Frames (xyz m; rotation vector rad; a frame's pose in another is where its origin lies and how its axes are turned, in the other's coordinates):
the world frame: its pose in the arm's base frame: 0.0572 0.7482 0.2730 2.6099 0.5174 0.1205
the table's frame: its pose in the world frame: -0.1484 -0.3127 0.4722 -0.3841 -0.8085 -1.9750
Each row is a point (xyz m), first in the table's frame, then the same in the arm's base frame.
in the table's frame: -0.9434 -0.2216 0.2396
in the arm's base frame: 0.3686 0.3437 0.4940
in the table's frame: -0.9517 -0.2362 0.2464
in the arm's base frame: 0.3648 0.3304 0.5058
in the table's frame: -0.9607 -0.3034 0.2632
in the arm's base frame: 0.3255 0.2850 0.5414
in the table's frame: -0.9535 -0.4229 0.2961
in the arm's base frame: 0.2426 0.2036 0.5852
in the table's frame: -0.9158 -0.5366 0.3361
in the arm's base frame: 0.1479 0.1212 0.5994
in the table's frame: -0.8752 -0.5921 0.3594
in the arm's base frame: 0.0896 0.0797 0.5875
